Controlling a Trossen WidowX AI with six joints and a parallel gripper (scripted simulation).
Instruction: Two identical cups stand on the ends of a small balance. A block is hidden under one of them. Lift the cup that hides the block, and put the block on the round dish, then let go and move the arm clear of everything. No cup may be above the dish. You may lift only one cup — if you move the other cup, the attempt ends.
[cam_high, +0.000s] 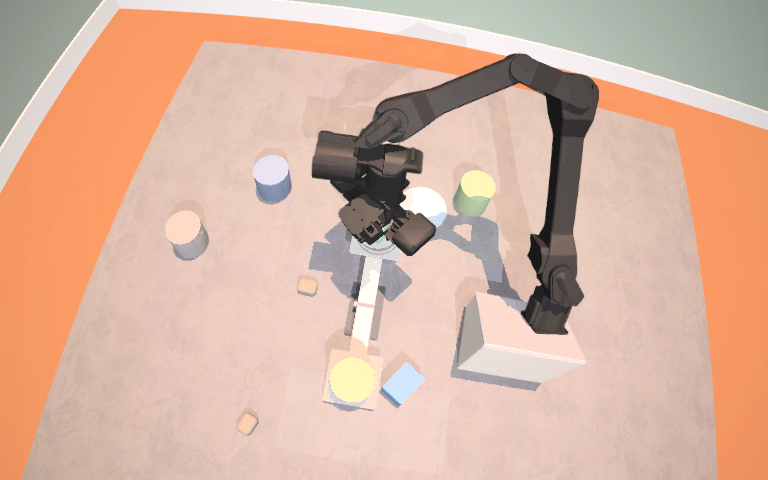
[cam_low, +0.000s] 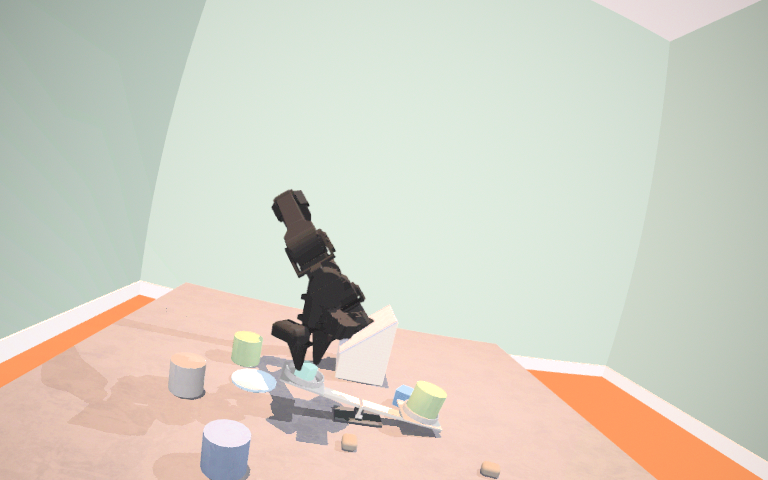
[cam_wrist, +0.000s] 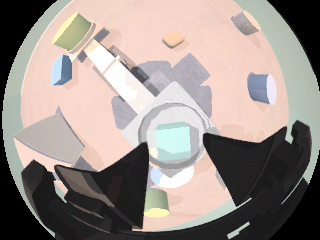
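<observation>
Now: the pale green block 1 cm below my gripper tip. The rest, counted from my gripper tip: blue block (5 cm behind, 26 cm to the left, 8 cm below); then lilac-blue cylinder (22 cm ahead, 13 cm to the right, 6 cm below); then round light blue dish (9 cm behind, 10 cm to the right, 9 cm below).
</observation>
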